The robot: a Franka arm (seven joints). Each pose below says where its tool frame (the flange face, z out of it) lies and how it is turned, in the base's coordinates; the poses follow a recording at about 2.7 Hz.
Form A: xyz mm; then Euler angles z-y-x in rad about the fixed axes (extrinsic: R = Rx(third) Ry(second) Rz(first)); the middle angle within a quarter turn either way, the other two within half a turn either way.
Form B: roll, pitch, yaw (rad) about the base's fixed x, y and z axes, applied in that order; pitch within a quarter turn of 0, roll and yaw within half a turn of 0; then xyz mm. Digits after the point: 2 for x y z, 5 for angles.
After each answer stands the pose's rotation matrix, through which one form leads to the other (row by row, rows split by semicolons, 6 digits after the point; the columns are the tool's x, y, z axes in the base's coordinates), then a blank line. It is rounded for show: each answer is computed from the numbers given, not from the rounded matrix.
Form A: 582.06 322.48 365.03 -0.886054 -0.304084 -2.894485
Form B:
-2.75224 -0.00584 0.92295 582.06 322.48 365.03
0.603457 0.739045 -0.299419; 0.797374 -0.556532 0.233379; 0.005841 -0.379583 -0.925139

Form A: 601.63 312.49 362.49 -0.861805 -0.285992 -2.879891
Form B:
-2.75682 -0.01896 0.89600 601.63 312.49 362.49
0.624624 0.728189 -0.282109; 0.780696 -0.573501 0.248216; 0.018958 -0.375283 -0.926716

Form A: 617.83 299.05 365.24 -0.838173 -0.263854 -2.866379
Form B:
-2.76413 -0.03417 0.86839 617.83 299.05 365.24
0.645676 0.717694 -0.260803; 0.762847 -0.590963 0.262348; 0.034160 -0.368344 -0.929062

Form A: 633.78 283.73 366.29 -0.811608 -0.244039 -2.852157
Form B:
-2.76812 -0.04765 0.83834 633.78 283.73 366.29
0.667938 0.703901 -0.241624; 0.742691 -0.609677 0.276955; 0.047636 -0.364440 -0.930008

